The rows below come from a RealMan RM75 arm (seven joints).
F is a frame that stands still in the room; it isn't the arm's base.
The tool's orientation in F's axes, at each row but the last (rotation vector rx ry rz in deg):
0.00, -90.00, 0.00
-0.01, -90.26, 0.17
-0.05, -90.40, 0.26
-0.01, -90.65, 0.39
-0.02, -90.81, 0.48
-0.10, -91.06, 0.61
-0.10, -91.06, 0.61
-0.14, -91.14, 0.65
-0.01, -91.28, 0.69
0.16, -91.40, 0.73
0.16, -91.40, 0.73
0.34, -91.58, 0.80
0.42, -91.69, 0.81
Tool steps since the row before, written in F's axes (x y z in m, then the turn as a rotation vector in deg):
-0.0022, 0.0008, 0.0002, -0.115, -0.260, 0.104
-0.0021, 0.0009, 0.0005, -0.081, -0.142, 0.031
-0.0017, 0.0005, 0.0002, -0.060, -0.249, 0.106
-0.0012, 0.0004, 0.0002, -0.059, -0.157, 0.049
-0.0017, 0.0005, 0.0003, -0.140, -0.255, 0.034
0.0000, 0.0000, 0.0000, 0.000, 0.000, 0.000
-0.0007, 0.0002, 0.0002, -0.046, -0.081, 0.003
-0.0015, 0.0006, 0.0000, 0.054, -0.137, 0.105
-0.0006, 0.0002, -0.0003, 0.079, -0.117, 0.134
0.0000, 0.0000, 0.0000, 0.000, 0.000, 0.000
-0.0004, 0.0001, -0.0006, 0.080, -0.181, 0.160
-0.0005, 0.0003, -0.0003, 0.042, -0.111, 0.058
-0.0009, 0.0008, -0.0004, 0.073, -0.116, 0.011
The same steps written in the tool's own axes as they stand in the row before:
0.0002, 0.0008, 0.0022, 0.104, -0.260, 0.115
0.0005, 0.0009, 0.0021, 0.031, -0.142, 0.081
0.0002, 0.0005, 0.0017, 0.106, -0.249, 0.060
0.0002, 0.0004, 0.0012, 0.049, -0.157, 0.059
0.0003, 0.0005, 0.0017, 0.035, -0.254, 0.141
0.0000, 0.0000, 0.0000, 0.000, 0.000, 0.000
0.0002, 0.0002, 0.0007, 0.003, -0.081, 0.046
0.0000, 0.0006, 0.0015, 0.103, -0.138, -0.055
-0.0003, 0.0002, 0.0006, 0.131, -0.119, -0.081
0.0000, 0.0000, 0.0000, 0.000, 0.000, 0.000
-0.0006, 0.0001, 0.0004, 0.157, -0.183, -0.082
-0.0003, 0.0003, 0.0005, 0.056, -0.112, -0.042
-0.0004, 0.0008, 0.0009, 0.008, -0.117, -0.072

